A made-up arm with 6 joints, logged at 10 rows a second.
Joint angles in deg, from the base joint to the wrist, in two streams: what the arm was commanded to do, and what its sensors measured. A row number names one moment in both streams.
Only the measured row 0 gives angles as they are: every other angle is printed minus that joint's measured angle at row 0.
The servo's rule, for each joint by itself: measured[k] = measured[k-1] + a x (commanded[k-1-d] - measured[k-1]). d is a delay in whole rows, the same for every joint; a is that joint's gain. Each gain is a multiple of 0.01, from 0.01 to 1. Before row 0 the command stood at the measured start. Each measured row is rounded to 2 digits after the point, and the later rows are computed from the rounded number. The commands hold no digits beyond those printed.
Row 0, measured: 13.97, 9.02, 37.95, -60.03, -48.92, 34.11
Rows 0 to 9, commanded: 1.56, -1.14, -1.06, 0.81, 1.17, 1.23; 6.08, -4.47, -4.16, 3.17, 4.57, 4.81; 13.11, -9.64, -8.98, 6.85, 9.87, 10.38; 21.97, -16.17, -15.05, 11.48, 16.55, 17.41; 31.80, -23.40, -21.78, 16.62, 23.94, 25.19; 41.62, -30.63, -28.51, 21.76, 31.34, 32.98; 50.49, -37.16, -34.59, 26.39, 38.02, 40.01; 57.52, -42.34, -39.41, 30.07, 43.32, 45.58; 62.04, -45.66, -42.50, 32.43, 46.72, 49.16; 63.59, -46.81, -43.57, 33.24, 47.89, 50.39
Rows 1 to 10, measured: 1.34, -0.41, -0.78, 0.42, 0.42, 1.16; 5.42, -1.87, -3.28, 1.85, 1.91, 4.59; 12.03, -4.67, -7.50, 4.45, 4.78, 10.03; 20.58, -8.81, -13.09, 8.11, 9.02, 16.97; 30.23, -14.06, -19.52, 12.54, 14.39, 24.70; 40.03, -20.03, -26.17, 17.33, 20.49, 32.48; 49.03, -26.20, -32.40, 22.04, 26.80, 39.56; 56.33, -32.01, -37.59, 26.22, 32.75, 45.22; 61.24, -36.92, -41.22, 29.45, 37.78, 48.92; 63.26, -40.48, -42.96, 31.42, 41.42, 50.30
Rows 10 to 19, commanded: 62.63, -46.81, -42.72, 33.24, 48.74, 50.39; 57.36, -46.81, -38.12, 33.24, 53.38, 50.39; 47.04, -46.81, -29.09, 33.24, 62.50, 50.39; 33.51, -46.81, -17.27, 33.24, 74.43, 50.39; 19.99, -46.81, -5.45, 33.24, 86.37, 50.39; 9.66, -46.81, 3.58, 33.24, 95.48, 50.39; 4.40, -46.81, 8.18, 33.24, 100.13, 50.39; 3.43, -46.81, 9.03, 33.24, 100.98, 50.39; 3.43, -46.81, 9.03, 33.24, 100.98, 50.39; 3.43, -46.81, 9.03, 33.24, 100.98, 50.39
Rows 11 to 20, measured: 62.72, -42.76, -42.78, 32.37, 44.06, 50.38; 58.11, -44.22, -39.33, 32.82, 47.42, 50.39; 48.59, -45.15, -31.75, 33.04, 52.85, 50.39; 35.62, -45.75, -21.03, 33.14, 60.62, 50.39; 22.18, -46.13, -9.50, 33.19, 69.89, 50.39; 11.41, -46.37, 0.18, 33.22, 79.10, 50.39; 5.38, -46.53, 6.10, 33.23, 86.67, 50.39; 3.70, -46.63, 8.27, 33.24, 91.82, 50.39; 3.47, -46.69, 8.83, 33.24, 95.12, 50.39; 3.44, -46.73, 8.98, 33.24, 97.23, 50.39
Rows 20 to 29, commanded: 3.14, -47.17, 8.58, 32.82, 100.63, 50.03; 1.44, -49.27, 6.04, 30.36, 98.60, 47.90; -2.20, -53.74, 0.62, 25.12, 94.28, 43.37; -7.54, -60.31, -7.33, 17.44, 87.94, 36.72; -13.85, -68.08, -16.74, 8.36, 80.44, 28.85; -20.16, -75.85, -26.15, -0.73, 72.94, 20.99; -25.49, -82.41, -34.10, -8.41, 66.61, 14.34; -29.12, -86.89, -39.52, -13.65, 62.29, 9.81; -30.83, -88.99, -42.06, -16.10, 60.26, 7.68; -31.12, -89.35, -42.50, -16.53, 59.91, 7.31
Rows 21 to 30, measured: 3.18, -46.89, 8.68, 33.02, 98.45, 50.05; 1.68, -47.75, 6.73, 31.64, 98.50, 48.03; -1.66, -49.91, 2.21, 28.25, 96.98, 43.65; -6.72, -53.65, -4.85, 22.63, 93.73, 37.14; -12.85, -58.84, -13.65, 15.21, 88.95, 29.35; -19.14, -64.96, -22.90, 6.92, 83.19, 21.49; -24.60, -71.24, -31.19, -1.05, 77.22, 14.77; -28.49, -76.87, -37.35, -7.60, 71.85, 10.11; -30.50, -81.23, -40.84, -12.02, 67.68, 7.83; -31.03, -84.15, -42.07, -14.37, 64.88, 7.34
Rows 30 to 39, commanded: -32.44, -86.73, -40.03, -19.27, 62.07, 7.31; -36.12, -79.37, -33.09, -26.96, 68.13, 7.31; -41.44, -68.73, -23.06, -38.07, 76.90, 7.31; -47.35, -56.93, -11.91, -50.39, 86.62, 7.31; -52.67, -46.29, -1.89, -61.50, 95.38, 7.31; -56.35, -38.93, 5.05, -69.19, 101.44, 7.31; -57.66, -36.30, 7.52, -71.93, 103.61, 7.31; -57.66, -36.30, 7.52, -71.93, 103.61, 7.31; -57.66, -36.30, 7.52, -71.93, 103.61, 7.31; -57.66, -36.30, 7.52, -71.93, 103.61, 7.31
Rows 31 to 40, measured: -32.24, -85.08, -40.56, -16.92, 63.87, 7.31; -35.58, -83.02, -35.03, -22.14, 65.40, 7.31; -40.62, -77.88, -26.17, -30.42, 69.54, 7.31; -46.41, -70.34, -15.62, -40.80, 75.69, 7.31; -51.79, -61.68, -5.46, -51.56, 82.78, 7.31; -55.71, -53.49, 2.32, -60.73, 89.50, 7.31; -57.39, -47.30, 6.17, -66.55, 94.58, 7.31; -57.62, -43.34, 7.17, -69.35, 97.83, 7.31; -57.65, -40.81, 7.43, -70.69, 99.91, 7.31; -57.66, -39.19, 7.50, -71.33, 101.24, 7.31
